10 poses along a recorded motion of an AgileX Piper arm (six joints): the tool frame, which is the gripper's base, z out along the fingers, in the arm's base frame.
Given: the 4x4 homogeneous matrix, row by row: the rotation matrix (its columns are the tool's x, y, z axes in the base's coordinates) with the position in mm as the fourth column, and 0 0 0 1 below. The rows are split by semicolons.
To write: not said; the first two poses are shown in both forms.
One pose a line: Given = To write
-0.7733 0.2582 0.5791 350.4; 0.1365 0.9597 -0.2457 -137.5; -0.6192 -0.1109 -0.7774 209.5; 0 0 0 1 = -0.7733 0.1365 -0.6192 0.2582 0.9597 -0.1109 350.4 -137.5 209.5
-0.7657 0.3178 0.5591 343.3; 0.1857 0.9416 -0.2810 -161.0; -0.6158 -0.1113 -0.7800 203.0; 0 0 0 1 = -0.7657 0.1857 -0.6158 0.3178 0.9416 -0.1113 343.3 -161.0 203.0
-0.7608 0.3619 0.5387 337.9; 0.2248 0.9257 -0.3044 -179.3; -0.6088 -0.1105 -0.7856 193.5; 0 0 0 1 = -0.7608 0.2248 -0.6088 0.3619 0.9257 -0.1105 337.9 -179.3 193.5
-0.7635 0.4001 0.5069 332.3; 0.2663 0.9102 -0.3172 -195.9; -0.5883 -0.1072 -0.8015 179.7; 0 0 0 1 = -0.7635 0.2663 -0.5883 0.4001 0.9102 -0.1072 332.3 -195.9 179.7
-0.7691 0.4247 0.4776 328.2; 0.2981 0.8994 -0.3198 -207.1; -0.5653 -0.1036 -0.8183 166.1; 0 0 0 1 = -0.7691 0.2981 -0.5653 0.4247 0.8994 -0.1036 328.2 -207.1 166.1
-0.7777 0.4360 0.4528 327.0; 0.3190 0.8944 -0.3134 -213.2; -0.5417 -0.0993 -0.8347 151.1; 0 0 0 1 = -0.7777 0.3190 -0.5417 0.4360 0.8944 -0.0993 327.0 -213.2 151.1
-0.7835 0.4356 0.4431 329.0; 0.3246 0.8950 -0.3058 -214.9; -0.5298 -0.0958 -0.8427 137.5; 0 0 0 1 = -0.7835 0.3246 -0.5298 0.4356 0.8950 -0.0958 329.0 -214.9 137.5
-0.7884 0.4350 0.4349 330.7; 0.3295 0.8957 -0.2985 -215.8; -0.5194 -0.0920 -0.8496 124.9; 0 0 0 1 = -0.7884 0.3295 -0.5194 0.4350 0.8957 -0.0920 330.7 -215.8 124.9
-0.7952 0.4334 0.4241 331.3; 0.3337 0.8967 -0.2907 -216.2; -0.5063 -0.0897 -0.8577 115.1; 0 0 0 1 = -0.7952 0.3337 -0.5063 0.4334 0.8967 -0.0897 331.3 -216.2 115.1
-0.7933 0.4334 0.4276 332.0; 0.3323 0.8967 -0.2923 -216.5; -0.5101 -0.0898 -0.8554 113.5; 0 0 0 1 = -0.7933 0.3323 -0.5101 0.4334 0.8967 -0.0898 332.0 -216.5 113.5
